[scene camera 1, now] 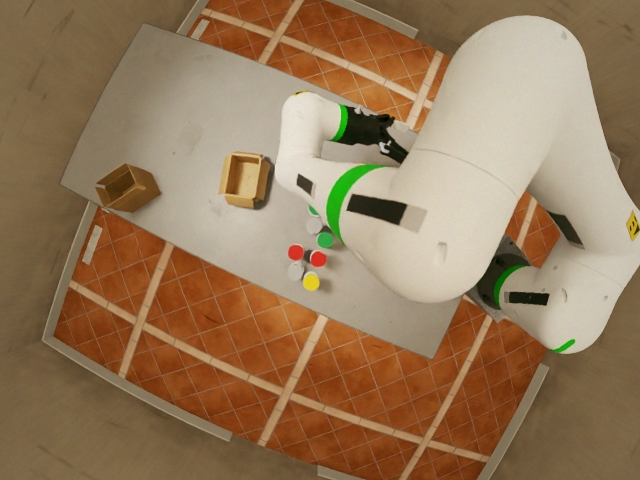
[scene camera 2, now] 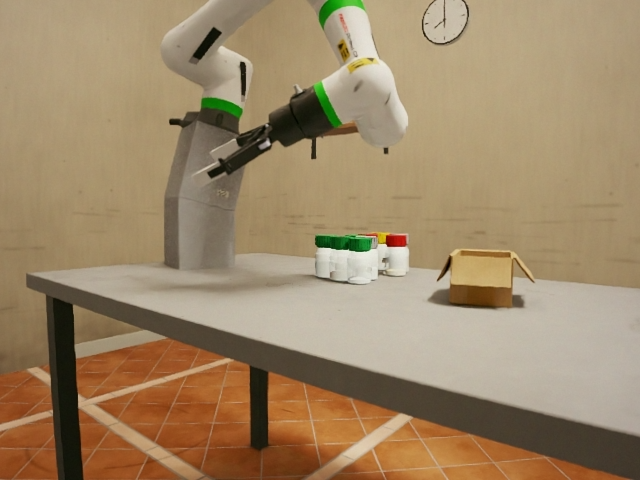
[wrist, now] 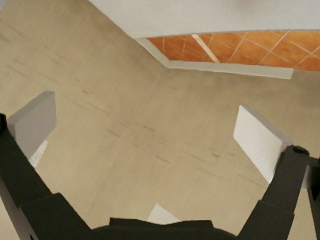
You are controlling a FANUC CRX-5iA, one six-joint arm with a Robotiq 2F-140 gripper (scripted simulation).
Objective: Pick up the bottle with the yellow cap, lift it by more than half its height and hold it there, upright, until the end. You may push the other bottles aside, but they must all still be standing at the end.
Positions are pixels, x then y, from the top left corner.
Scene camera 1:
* gripper: 416, 144
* cardboard box: 132, 196
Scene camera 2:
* gripper: 204, 168
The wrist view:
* gripper: 148, 114
